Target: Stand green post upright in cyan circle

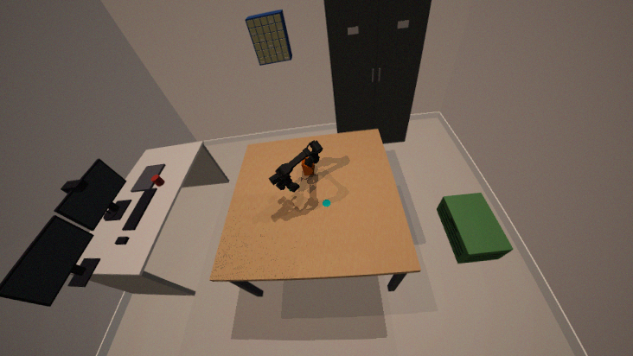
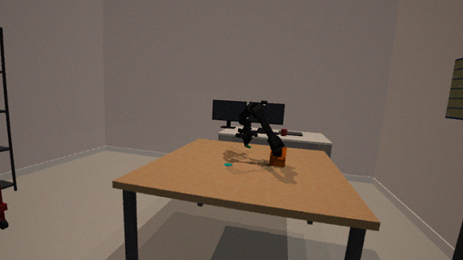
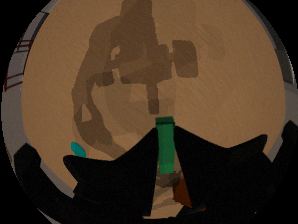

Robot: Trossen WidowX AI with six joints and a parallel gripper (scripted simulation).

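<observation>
My gripper tip is now 70 mm short of the cyan circle, 260 mm to the right of it and 90 mm above it. Also, from my gripper tip: green post 20 mm behind, 10 mm to the left.
</observation>
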